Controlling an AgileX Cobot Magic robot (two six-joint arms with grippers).
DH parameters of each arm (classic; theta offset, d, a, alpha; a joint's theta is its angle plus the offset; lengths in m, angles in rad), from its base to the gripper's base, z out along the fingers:
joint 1: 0 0.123 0 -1.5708
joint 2: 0.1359 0 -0.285 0
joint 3: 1.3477 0 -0.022 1.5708
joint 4: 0 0.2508 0 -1.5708
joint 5: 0 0 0.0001 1.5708
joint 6: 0 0.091 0 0
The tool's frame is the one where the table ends.
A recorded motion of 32 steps. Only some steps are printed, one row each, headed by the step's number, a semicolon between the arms.
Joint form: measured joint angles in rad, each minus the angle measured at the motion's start. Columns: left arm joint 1, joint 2, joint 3, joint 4, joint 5, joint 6; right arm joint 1, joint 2, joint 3, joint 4, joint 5, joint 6.
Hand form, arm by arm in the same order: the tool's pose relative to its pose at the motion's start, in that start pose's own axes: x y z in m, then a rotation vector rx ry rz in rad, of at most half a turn. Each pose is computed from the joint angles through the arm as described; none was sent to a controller.
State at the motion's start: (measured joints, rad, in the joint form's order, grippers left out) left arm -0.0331 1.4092 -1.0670 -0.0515 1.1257 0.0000; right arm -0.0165 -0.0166 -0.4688 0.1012 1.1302 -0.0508
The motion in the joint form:
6: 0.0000 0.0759 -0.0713 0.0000 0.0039 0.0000; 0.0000 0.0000 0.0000 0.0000 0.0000 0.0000
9: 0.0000 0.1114 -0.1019 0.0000 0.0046 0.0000; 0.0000 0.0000 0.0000 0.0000 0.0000 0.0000
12: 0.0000 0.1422 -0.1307 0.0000 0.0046 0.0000; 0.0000 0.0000 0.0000 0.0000 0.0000 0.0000
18: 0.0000 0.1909 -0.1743 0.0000 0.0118 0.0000; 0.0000 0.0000 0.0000 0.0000 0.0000 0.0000
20: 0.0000 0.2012 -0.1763 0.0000 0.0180 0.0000; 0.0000 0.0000 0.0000 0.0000 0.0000 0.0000
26: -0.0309 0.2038 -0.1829 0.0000 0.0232 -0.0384; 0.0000 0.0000 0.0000 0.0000 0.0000 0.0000
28: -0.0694 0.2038 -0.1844 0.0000 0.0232 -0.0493; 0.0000 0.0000 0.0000 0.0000 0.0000 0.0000
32: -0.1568 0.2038 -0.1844 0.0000 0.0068 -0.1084; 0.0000 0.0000 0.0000 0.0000 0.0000 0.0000
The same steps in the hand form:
6: -0.0200 -0.0002 0.0054 -0.0001 0.0085 -0.0002; 0.0000 0.0000 0.0000 0.0000 0.0000 0.0000
9: -0.0288 -0.0002 0.0092 -0.0002 0.0141 -0.0004; 0.0000 0.0000 0.0000 0.0000 0.0000 0.0000
12: -0.0369 -0.0003 0.0121 -0.0003 0.0161 -0.0005; 0.0000 0.0000 0.0000 0.0000 0.0000 0.0000
18: -0.0484 -0.0003 0.0178 -0.0004 0.0284 -0.0008; 0.0000 0.0000 0.0000 0.0000 0.0000 0.0000
20: -0.0491 -0.0002 0.0208 -0.0005 0.0429 -0.0012; 0.0000 0.0000 0.0000 0.0000 0.0000 0.0000
26: -0.0495 -0.0098 0.0205 0.0038 0.0457 -0.0089; 0.0000 0.0000 0.0000 0.0000 0.0000 0.0000
28: -0.0488 -0.0218 0.0205 0.0101 0.0463 0.0181; 0.0000 0.0000 0.0000 0.0000 0.0000 0.0000
32: -0.0463 -0.0489 0.0212 0.0252 0.0353 0.0449; 0.0000 0.0000 0.0000 0.0000 0.0000 0.0000

